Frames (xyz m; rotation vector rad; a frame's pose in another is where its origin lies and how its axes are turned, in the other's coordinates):
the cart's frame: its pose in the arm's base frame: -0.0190 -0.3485 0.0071 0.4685 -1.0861 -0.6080
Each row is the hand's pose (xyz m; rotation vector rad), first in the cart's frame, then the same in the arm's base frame.
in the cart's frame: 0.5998 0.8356 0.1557 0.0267 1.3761 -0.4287
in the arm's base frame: 0.2261 -0.1315 0.9946 0.9467 0.3294 -0.4702
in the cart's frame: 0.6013 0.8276 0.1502 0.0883 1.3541 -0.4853
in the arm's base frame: 0.2298 -0.1382 0.9884 1.0218 0.3097 -0.4912
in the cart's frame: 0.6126 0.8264 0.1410 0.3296 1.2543 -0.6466
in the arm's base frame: 0.2418 -0.1460 0.9915 1.2884 0.2086 -0.5292
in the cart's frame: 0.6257 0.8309 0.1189 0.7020 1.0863 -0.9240
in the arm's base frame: 0.2674 -0.1501 0.9943 1.7235 0.0741 -0.5981
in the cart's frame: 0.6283 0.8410 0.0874 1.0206 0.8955 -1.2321
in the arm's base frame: 0.2993 -0.1424 0.9899 2.1430 -0.0256 -0.7105
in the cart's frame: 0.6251 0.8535 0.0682 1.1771 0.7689 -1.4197
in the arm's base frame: 0.3187 -0.1299 0.9879 2.3737 -0.0735 -0.7989
